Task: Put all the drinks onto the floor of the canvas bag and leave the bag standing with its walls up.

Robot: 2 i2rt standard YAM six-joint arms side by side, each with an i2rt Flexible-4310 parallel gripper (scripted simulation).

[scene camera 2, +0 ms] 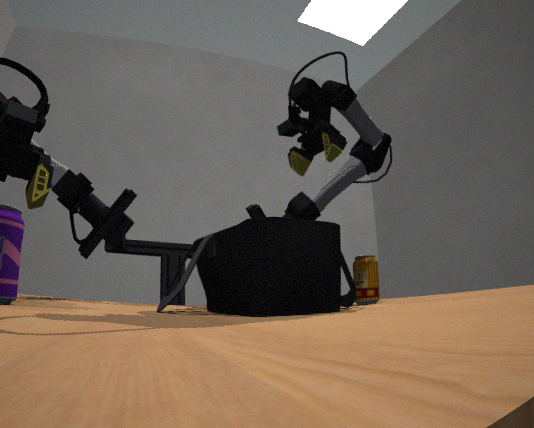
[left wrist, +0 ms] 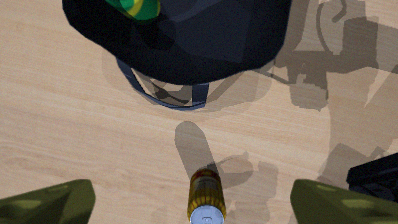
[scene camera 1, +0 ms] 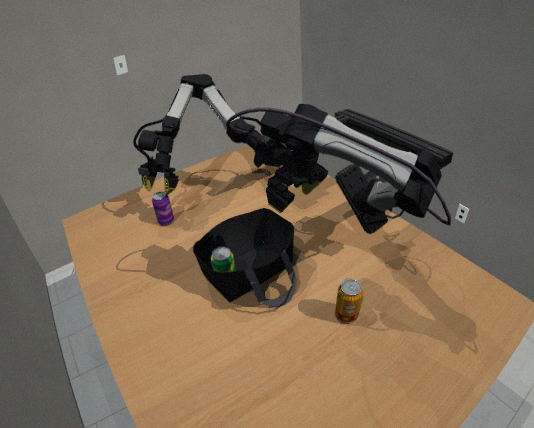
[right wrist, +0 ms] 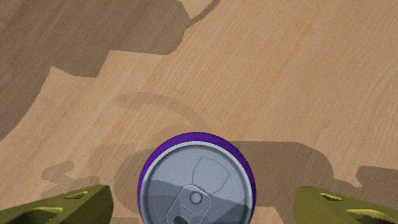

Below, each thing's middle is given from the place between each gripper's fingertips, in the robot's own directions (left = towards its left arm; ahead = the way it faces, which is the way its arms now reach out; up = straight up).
Right now the orange can [scene camera 2: 365, 268] is 180 mm behind my right hand, 750 mm to the left of it and 80 mm below it.
Right now the orange can is 260 mm below my left hand [scene camera 1: 292, 202], 170 mm to the left of it and 40 mm behind it.
